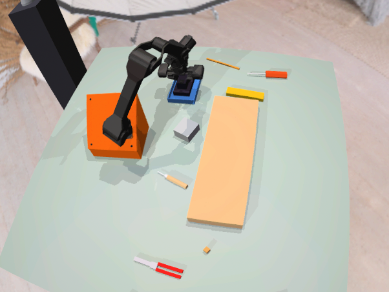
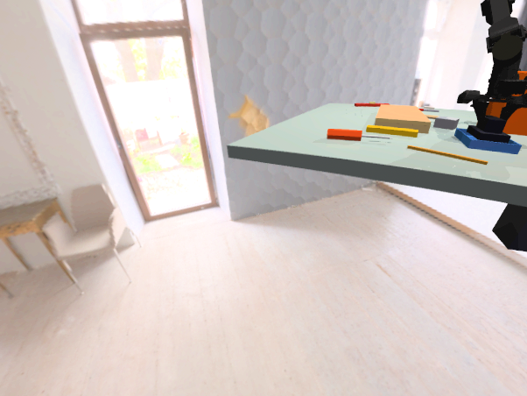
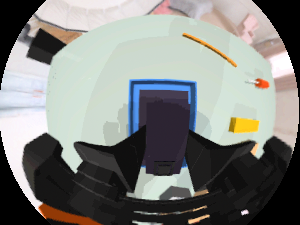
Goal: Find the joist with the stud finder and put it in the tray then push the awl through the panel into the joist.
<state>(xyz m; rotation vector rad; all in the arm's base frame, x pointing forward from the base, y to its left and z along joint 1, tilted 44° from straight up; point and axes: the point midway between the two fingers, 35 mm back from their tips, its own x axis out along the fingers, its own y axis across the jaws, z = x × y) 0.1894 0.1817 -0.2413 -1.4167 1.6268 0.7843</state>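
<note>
My gripper tip is 3 cm above the blue tray and 1 cm to the left of it. From my gripper tip the other things lie so: stud finder (2 cm to the right, 2 cm above); then thin orange rod (17 cm ahead, 16 cm to the left, 4 cm below); then grey block (24 cm to the right, 3 cm below, 2 cm ahead).
</note>
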